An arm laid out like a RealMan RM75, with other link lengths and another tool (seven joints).
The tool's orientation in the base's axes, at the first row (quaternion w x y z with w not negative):
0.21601 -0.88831 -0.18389 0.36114
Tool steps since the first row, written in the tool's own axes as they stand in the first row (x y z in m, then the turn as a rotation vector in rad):
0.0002 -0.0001 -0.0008 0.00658 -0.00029 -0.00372
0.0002 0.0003 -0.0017 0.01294 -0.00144 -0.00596
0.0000 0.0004 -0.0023 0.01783 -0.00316 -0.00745
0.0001 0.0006 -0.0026 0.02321 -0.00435 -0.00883
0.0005 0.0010 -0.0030 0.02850 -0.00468 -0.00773
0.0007 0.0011 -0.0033 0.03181 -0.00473 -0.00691
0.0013 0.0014 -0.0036 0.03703 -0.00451 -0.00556
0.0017 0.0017 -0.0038 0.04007 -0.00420 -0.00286
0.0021 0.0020 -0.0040 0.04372 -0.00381 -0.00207
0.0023 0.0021 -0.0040 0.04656 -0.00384 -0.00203
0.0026 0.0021 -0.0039 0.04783 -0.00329 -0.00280
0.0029 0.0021 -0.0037 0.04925 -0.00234 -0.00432
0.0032 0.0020 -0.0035 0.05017 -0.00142 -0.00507
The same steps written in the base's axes. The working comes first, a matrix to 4 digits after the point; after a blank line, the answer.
The tool's axes in the first row as the columns of a matrix, in the base's axes (used below as rounded here):
0.6715 0.1707 -0.7211
0.4827 -0.8390 0.2509
-0.5622 -0.5166 -0.6458

0.0007 0.0000 0.0005 0.00705 0.00249 -0.00115
0.0014 -0.0006 0.0008 0.01274 0.00596 -0.00268
0.0017 -0.0009 0.0013 0.01681 0.00939 -0.00358
0.0020 -0.0011 0.0013 0.02121 0.01264 -0.00510
0.0027 -0.0014 0.0011 0.02391 0.01574 -0.00861
0.0030 -0.0014 0.0012 0.02554 0.01759 -0.01098
0.0037 -0.0015 0.0009 0.02811 0.02026 -0.01490
0.0042 -0.0016 0.0006 0.02825 0.02215 -0.01851
0.0046 -0.0017 0.0004 0.03020 0.02378 -0.02127
0.0048 -0.0017 0.0002 0.03207 0.02519 -0.02288
0.0049 -0.0015 0.0000 0.03358 0.02515 -0.02338
0.0050 -0.0013 -0.0003 0.03579 0.02465 -0.02369
0.0050 -0.0010 -0.0006 0.03710 0.02414 -0.02420

